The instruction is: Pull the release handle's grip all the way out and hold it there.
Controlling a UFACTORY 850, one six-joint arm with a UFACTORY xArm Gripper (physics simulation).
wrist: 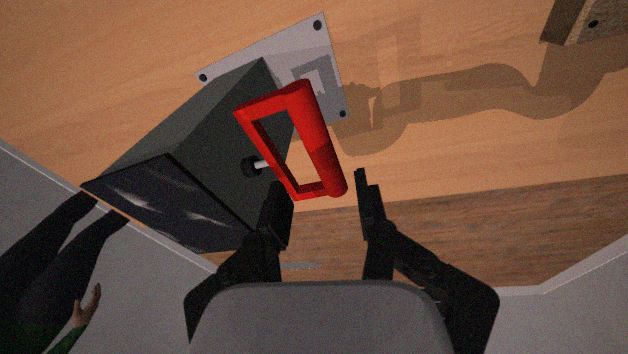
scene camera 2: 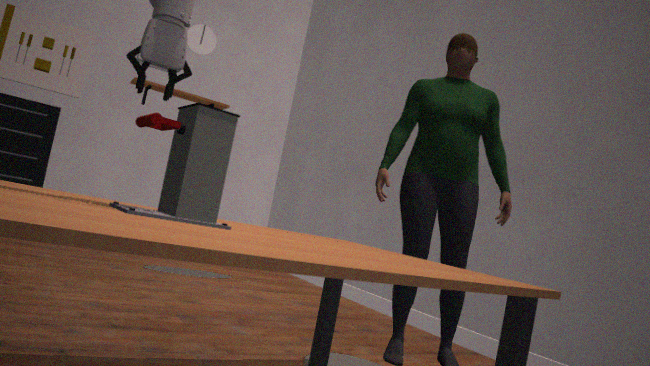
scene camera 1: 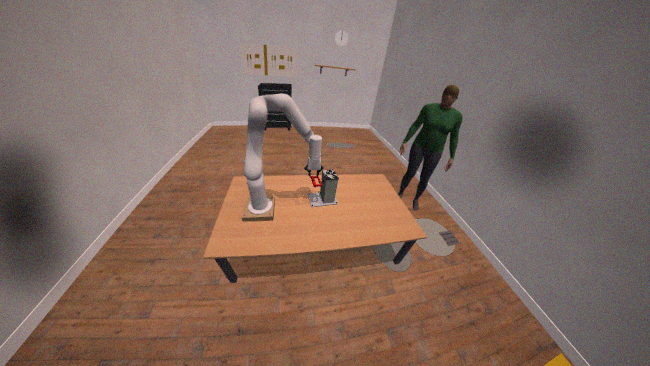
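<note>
The release handle's red grip (scene camera 1: 318,185) (scene camera 2: 156,121) (wrist: 320,140) is a rectangular loop with a thick outer bar. It stands out sideways from a tall grey-green housing (scene camera 1: 329,191) (scene camera 2: 202,160) (wrist: 215,150), near its top. In the wrist view a short stretch of pale rod (wrist: 260,164) shows between the loop and a black collar. My gripper (scene camera 1: 314,175) (scene camera 2: 154,95) (wrist: 320,187) points down and is partly open. Its fingertips are above the grip, apart from it, with nothing between them. In the wrist view one finger overlaps the housing's outline.
The housing stands on a grey base plate (scene camera 1: 316,202) (scene camera 2: 150,214) (wrist: 300,35) bolted to the wooden table (scene camera 1: 280,235) (scene camera 2: 280,250) (wrist: 475,165). The arm's base block (scene camera 1: 258,218) is at the table's left. A person in green (scene camera 1: 440,125) (scene camera 2: 450,130) stands beyond the table's right side.
</note>
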